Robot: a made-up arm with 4 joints.
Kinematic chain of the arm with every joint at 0, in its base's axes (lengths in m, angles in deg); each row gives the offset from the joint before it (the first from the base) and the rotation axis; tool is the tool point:
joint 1: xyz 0 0 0.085 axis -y
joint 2: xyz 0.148 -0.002 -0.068 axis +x
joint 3: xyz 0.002 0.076 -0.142 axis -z
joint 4: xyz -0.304 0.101 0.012 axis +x
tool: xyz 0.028 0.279 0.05
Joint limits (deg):
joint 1: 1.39..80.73
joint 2: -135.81..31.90
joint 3: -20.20..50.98
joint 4: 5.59..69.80
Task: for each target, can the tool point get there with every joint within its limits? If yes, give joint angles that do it. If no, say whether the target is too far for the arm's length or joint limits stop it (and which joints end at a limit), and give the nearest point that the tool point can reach.
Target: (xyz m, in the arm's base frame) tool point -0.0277 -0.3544 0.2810
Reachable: no: joint limits stop it (at a limit: joint 1, joint 2, joint 3, joint 4) | nearest point -0.1639 0.0227 0.2040 | short by 0.408 m
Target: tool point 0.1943 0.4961 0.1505
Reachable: yes | joints 53.67 -11.46 43.23 29.33
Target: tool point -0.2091 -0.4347 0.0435
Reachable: no: joint limits stop it (at a limit: joint 1, joint 2, joint 3, joint 4) | nearest point -0.2317 -0.2767 -0.1817 | short by 0.276 m
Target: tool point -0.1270 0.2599 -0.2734
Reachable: yes | joints 10.90 -43.71 -11.70 15.59
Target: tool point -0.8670 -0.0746 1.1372
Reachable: no: too far | nearest point -0.1965 0.3064 0.3235 | short by 1.121 m
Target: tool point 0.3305 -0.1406 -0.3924
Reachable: yes | joints 17.14 -110.57 43.52 26.91
